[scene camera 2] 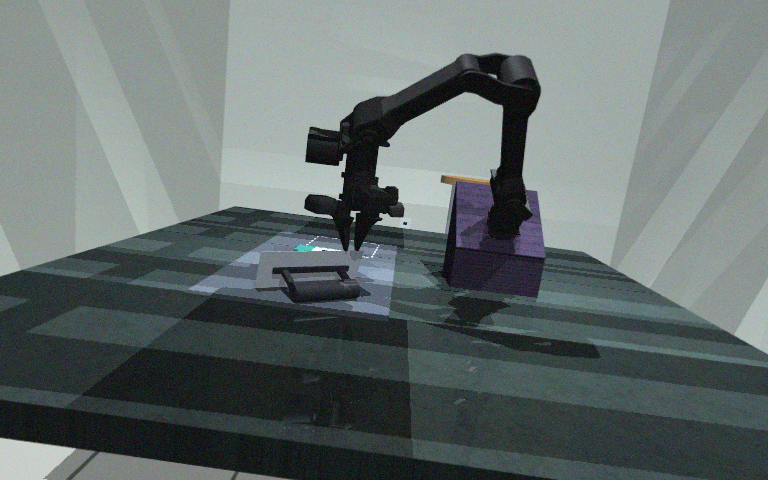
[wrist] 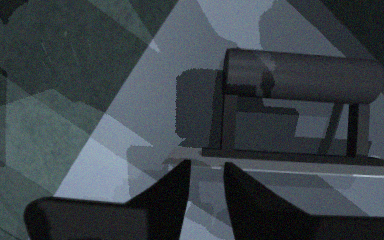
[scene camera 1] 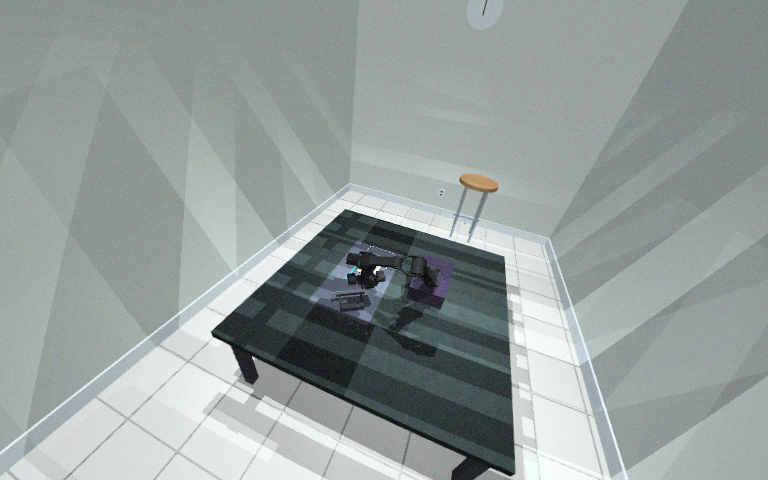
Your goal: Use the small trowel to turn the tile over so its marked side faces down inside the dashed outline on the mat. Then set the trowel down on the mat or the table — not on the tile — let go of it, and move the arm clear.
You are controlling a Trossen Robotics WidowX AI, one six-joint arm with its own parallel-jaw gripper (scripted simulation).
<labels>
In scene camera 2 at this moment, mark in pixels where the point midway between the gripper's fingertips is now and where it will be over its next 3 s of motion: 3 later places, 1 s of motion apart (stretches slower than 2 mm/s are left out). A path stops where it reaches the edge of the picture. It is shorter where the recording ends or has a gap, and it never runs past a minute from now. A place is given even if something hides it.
My gripper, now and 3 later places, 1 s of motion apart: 351, 250; 336, 246; 339, 237; 320, 230
</labels>
